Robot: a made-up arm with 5 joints. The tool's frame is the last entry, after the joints. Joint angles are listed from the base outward. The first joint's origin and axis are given. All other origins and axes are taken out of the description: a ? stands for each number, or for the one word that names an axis. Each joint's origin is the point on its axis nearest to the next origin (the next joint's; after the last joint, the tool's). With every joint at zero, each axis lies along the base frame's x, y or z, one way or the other. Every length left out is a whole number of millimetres.
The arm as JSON. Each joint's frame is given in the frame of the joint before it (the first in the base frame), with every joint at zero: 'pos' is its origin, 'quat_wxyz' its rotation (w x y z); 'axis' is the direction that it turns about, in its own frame. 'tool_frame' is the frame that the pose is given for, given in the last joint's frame.
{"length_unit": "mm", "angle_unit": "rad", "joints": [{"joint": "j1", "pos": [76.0, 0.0, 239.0], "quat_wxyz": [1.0, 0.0, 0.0, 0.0], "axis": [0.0, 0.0, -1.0]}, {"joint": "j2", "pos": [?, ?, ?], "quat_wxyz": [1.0, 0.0, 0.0, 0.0], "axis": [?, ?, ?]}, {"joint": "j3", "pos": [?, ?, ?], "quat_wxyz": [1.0, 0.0, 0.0, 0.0], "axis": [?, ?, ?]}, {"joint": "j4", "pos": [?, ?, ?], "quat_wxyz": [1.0, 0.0, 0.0, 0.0], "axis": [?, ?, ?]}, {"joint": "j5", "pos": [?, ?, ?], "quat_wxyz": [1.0, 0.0, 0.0, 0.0], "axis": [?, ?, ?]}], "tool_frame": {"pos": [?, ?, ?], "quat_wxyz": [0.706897, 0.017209, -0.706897, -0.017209]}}
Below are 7 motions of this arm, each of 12 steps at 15 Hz.
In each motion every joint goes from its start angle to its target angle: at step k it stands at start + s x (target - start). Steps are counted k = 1, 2, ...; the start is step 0. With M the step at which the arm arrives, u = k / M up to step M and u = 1 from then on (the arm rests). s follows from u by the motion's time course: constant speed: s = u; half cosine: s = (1 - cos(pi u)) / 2; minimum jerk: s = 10 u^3 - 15 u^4 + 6 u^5.
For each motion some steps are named. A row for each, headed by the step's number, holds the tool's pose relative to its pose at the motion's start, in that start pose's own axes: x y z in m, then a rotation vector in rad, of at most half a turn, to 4 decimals.
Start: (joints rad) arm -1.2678 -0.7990 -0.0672 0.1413 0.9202
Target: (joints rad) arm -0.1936 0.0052 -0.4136 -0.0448 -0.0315
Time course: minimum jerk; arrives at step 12
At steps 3, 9, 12:
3: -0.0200 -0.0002 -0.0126 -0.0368 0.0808 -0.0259
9: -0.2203 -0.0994 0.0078 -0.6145 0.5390 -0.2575
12: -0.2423 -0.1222 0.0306 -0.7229 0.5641 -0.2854

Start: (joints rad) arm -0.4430 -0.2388 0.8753 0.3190 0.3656
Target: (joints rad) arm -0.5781 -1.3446 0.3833 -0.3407 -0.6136
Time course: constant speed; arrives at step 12
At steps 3, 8, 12:
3: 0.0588 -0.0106 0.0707 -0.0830 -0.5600 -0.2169
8: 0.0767 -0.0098 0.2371 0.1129 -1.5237 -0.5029
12: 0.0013 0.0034 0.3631 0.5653 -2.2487 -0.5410

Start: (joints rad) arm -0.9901 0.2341 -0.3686 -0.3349 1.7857
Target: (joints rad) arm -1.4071 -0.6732 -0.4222 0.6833 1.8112
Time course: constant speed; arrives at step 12
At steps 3, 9, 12:
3: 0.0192 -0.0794 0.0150 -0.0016 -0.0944 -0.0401
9: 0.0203 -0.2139 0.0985 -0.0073 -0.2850 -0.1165
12: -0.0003 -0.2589 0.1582 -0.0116 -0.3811 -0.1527

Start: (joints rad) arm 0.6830 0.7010 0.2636 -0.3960 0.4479
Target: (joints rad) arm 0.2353 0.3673 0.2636 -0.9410 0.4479
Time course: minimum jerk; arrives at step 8
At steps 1, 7, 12:
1: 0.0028 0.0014 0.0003 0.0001 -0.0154 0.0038
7: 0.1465 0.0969 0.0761 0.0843 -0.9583 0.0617
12: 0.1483 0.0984 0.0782 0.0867 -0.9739 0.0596

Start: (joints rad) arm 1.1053 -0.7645 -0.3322 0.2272 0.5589
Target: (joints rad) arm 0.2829 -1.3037 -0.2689 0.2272 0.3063
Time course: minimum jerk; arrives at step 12
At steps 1, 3, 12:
1: 0.0008 -0.0001 0.0005 0.0012 -0.0034 -0.0045
3: 0.0153 -0.0027 0.0108 0.0234 -0.0687 -0.0925
12: 0.0434 -0.1018 0.1107 0.1792 -0.5652 -0.9876

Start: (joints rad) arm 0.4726 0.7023 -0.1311 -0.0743 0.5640
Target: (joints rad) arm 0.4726 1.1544 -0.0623 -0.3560 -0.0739
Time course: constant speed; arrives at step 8
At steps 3, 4, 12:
3: -0.0505 0.0286 -0.0164 0.0347 0.0830 -0.2391
4: -0.0678 0.0384 -0.0195 0.0418 0.1126 -0.3186
12: -0.1371 0.0777 -0.0198 0.0475 0.2386 -0.6348

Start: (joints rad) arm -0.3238 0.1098 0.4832 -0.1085 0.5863
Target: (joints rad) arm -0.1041 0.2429 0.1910 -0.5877 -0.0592
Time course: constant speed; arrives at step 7
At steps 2, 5, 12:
2: 0.0053 -0.0266 -0.0045 -0.1312 -0.1398 -0.2080
5: 0.0101 -0.0674 -0.0053 -0.2864 -0.3914 -0.4923
12: 0.0112 -0.0944 -0.0020 -0.3576 -0.5850 -0.6573

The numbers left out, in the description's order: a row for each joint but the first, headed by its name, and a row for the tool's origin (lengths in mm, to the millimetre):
j2: xyz 35.0 -7.0 0.0, axis 0.0 1.0 0.0
j3: xyz 36.0 0.0 147.0, axis 0.0 1.0 0.0
j4: xyz 212.0 0.0 8.0, axis 0.0 1.0 0.0
j5: xyz 46.0 0.0 0.0, axis -1.0 0.0 0.0
tool: xyz 0.0 0.0 0.0

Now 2 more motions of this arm.
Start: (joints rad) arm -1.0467 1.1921 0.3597 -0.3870 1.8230
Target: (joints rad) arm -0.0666 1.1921 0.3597 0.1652 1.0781
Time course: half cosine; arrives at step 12
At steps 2, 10, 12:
2: -0.0132 0.0053 0.0004 0.0408 0.0179 -0.1107
10: -0.1267 0.1247 0.0377 0.4893 0.2198 -1.5930
12: -0.1301 0.1360 0.0424 0.5214 0.2311 -1.7093

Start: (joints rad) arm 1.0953 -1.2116 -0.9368 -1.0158 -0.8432
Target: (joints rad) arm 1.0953 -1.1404 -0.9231 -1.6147 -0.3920
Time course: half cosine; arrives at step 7
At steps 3, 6, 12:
3: 0.0012 0.0015 0.0093 0.1441 -0.1388 0.1748
6: 0.0028 0.0035 0.0262 0.3085 -0.3835 0.4202
12: 0.0029 0.0036 0.0279 0.3203 -0.4075 0.4412

